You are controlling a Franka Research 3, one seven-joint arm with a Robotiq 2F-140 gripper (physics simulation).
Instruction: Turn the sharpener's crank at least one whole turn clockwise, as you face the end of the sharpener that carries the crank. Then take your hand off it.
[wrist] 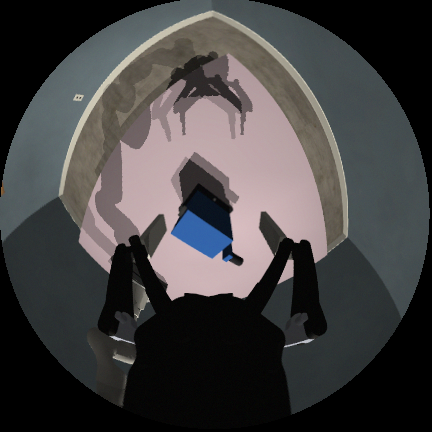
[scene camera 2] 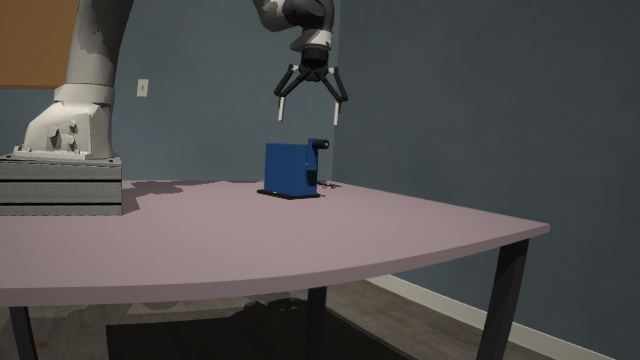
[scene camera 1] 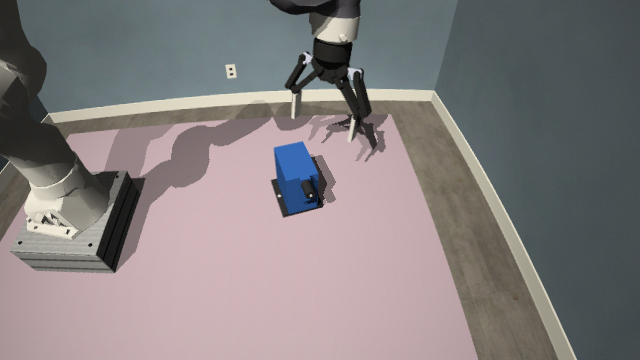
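The blue box-shaped sharpener [scene camera 1: 297, 162] [scene camera 2: 286, 169] [wrist: 201, 234] stands upright on its thin black base on the table. Its crank is on the end away from the robot's base. The crank arm [scene camera 2: 312, 155] points up, and its black handle [scene camera 1: 308, 189] [scene camera 2: 320, 144] [wrist: 235, 259] sticks outward at the top, about level with the sharpener's top. My gripper [scene camera 1: 322, 130] [scene camera 2: 308, 123] [wrist: 211, 221] is wide open and empty, pointing down. It hangs above the sharpener and touches neither the box nor the crank. In the wrist view the sharpener and handle show between and below the fingers.
The pink table [scene camera 1: 225, 300] [scene camera 2: 200, 250] carries the robot's grey base block [scene camera 1: 65, 257] [scene camera 2: 60, 187] at the left. The table's right edge lies beyond the crank end. Blue-grey walls [scene camera 1: 550, 125] [scene camera 2: 475, 100] stand behind and to the right.
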